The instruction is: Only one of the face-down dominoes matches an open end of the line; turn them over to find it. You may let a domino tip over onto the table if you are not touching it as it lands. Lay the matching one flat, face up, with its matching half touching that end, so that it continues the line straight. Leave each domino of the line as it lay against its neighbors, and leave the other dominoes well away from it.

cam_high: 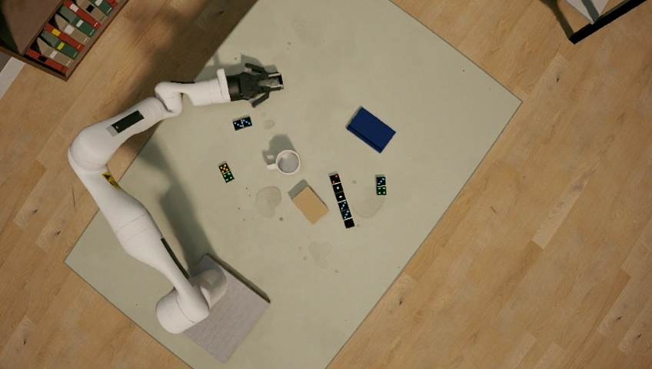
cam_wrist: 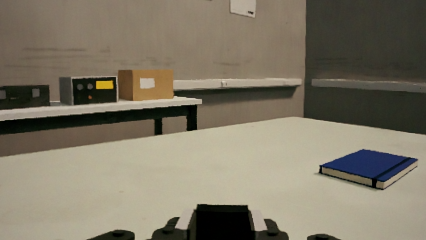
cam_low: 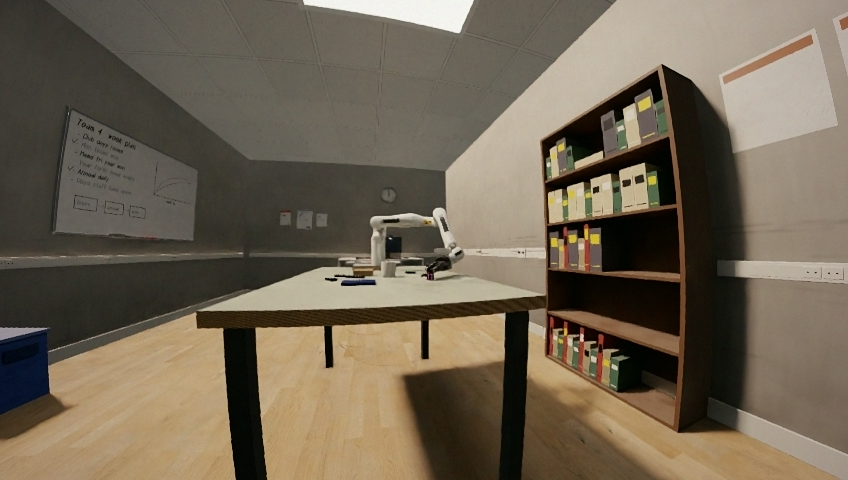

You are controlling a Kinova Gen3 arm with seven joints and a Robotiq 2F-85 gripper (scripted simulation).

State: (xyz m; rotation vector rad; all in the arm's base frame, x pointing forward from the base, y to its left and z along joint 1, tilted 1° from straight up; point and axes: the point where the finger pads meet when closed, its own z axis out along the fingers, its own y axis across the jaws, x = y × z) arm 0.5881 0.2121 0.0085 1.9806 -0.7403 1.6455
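Right now my hand is 20 mm above the domino, 10 mm to the left of it and 10 mm short of it. The rest, counted from my hand: white mug (180 mm to the right, 170 mm behind, 10 mm below); then tan block (300 mm to the right, 230 mm behind, 30 mm below).
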